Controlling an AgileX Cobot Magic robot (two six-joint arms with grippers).
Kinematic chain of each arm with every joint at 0, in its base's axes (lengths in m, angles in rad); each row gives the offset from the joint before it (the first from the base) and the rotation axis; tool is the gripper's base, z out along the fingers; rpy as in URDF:
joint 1: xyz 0 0 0.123 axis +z
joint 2: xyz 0 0 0 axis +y
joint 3: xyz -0.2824 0 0.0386 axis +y
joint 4: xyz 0.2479 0 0.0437 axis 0.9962 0 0.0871
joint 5: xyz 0 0 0 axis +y
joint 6: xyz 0.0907 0 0.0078 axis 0.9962 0 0.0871
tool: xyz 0 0 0 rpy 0 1.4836 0
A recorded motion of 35 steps. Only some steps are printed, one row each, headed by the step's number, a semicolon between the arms.
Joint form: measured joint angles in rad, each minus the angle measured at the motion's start. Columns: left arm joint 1, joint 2, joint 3, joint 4, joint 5, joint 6; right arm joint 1, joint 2, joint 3, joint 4, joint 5, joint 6.
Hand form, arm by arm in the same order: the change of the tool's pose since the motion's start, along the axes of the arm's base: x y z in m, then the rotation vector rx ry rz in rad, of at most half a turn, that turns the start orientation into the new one. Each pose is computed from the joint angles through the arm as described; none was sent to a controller.
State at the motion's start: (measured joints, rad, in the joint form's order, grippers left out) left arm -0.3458 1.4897 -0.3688 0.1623 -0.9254 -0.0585; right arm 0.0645 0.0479 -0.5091 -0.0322 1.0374 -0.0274
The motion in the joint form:
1: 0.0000 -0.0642 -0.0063 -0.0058 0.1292 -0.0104; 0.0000 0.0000 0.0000 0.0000 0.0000 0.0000
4: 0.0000 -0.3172 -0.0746 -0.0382 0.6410 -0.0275; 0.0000 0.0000 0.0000 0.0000 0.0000 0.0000
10: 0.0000 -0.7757 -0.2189 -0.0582 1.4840 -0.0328; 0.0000 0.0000 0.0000 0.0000 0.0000 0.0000
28: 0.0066 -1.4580 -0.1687 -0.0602 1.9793 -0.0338; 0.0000 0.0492 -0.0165 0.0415 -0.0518 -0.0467
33: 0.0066 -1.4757 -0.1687 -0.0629 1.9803 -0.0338; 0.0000 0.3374 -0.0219 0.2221 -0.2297 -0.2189
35: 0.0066 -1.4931 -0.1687 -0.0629 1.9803 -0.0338; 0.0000 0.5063 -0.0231 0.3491 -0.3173 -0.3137
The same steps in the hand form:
1: -0.0040 0.0032 0.0060 0.0234 0.0536 0.0174; 0.0000 0.0000 0.0000 0.0000 0.0000 0.0000
4: -0.0227 0.0173 0.0407 0.0982 0.2253 0.0938; 0.0000 0.0000 0.0000 0.0000 0.0000 0.0000
10: -0.1015 0.0544 0.1052 0.1859 0.4440 0.1897; 0.0000 0.0000 0.0000 0.0000 0.0000 0.0000
28: -0.2347 0.1056 0.0957 0.0999 0.3297 0.2399; 0.0083 0.0038 0.0085 -0.0048 -0.0190 0.0431
33: -0.2375 0.1064 0.0955 0.0907 0.3156 0.2378; 0.0641 0.0191 0.0140 0.0172 0.0742 0.1776
35: -0.2403 0.1073 0.0953 0.0830 0.3000 0.2375; 0.0967 0.0276 0.0084 0.0686 0.1399 0.2285

